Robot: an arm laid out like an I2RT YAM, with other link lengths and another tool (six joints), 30 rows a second.
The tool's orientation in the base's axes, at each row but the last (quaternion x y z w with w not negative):
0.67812 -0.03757 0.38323 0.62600
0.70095 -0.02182 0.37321 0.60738
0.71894 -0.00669 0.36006 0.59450
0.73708 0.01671 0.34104 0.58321
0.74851 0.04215 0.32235 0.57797
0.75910 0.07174 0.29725 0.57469
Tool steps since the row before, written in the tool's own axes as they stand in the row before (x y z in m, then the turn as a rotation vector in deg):
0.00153 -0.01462 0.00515 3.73 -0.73 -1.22
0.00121 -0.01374 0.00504 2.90 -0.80 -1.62
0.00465 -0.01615 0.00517 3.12 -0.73 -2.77
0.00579 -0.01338 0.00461 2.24 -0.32 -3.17
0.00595 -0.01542 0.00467 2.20 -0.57 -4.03
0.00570 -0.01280 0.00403 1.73 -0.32 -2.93
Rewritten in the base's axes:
0.01127 -0.00074 -0.01073 2.43 2.83 1.42
0.01002 -0.00027 -0.01073 1.67 2.84 0.90
0.01315 0.00223 -0.01146 1.22 3.90 1.11
0.01184 0.00281 -0.00926 0.18 3.74 1.08
0.01195 0.00374 -0.01176 -0.23 4.52 0.95
0.00976 0.00344 -0.01027 -0.08 3.32 0.82

